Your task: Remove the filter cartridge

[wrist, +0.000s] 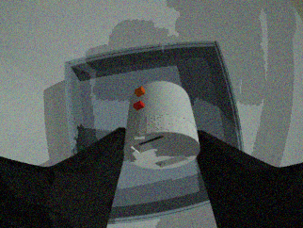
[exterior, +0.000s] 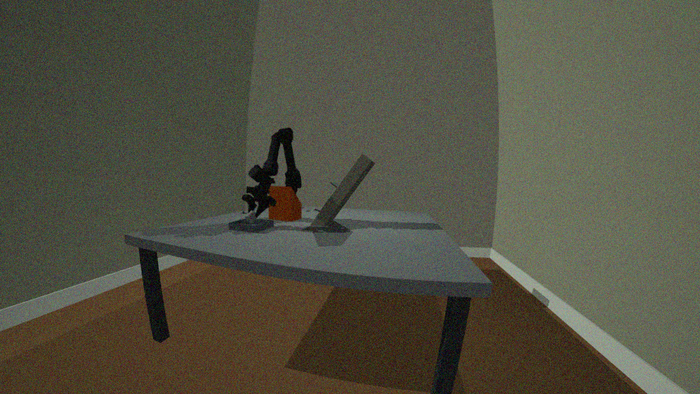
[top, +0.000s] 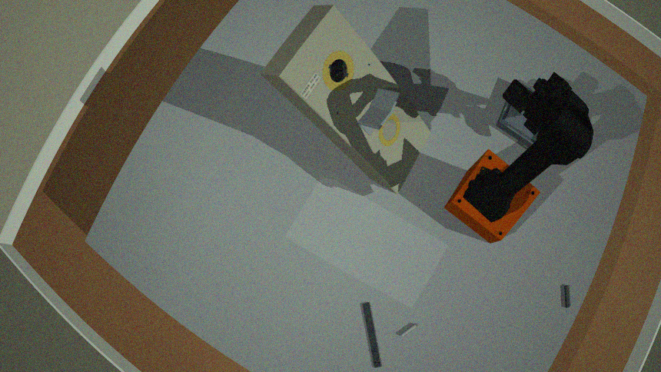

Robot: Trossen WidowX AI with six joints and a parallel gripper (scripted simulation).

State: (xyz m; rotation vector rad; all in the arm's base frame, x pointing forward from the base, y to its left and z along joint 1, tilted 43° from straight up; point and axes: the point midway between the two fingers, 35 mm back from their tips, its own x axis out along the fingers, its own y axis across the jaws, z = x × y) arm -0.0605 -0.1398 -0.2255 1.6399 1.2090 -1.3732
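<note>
Right now the filter cartridge is right at my gripper tip. Round my gripper tip: tray: 5 cm below.
</note>
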